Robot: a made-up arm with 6 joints. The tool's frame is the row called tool.
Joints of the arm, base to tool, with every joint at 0 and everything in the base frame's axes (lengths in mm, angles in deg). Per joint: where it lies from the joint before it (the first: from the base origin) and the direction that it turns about. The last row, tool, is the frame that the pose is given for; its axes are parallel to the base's.
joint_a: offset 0 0 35 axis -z
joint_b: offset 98 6 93 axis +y
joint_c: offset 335 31 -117 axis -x
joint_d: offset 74 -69 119 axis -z
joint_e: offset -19 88 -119 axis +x
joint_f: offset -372 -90 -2 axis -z
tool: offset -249 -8 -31
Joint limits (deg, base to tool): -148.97..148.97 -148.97..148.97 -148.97..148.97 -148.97..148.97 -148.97..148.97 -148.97..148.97
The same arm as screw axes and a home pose.
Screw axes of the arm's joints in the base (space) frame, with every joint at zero. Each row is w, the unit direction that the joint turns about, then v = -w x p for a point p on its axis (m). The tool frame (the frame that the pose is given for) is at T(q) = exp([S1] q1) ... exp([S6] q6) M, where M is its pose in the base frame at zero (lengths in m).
S1: w 0 0 -1 v 0 0 0
S2: w 0 1 0 v -0.128 0 0.098
S3: w -1 0 0 v 0 -0.011 0.037
S4: w 0 0 -1 v 0.032 0.507 0
S5: w 1 0 0 v 0 0.011 -0.056
S6: w 0 0 -1 v 0.034 0.116 0
M =
1 0 0 -0.133
0 1 0 -0.042
0 0 1 -0.022
0 0 0 1
Joint limits (rad, base to tool): -2.6..2.6 -2.6..2.6 -2.6..2.6 -2.6..2.6 -2.6..2.6 -2.6..2.6

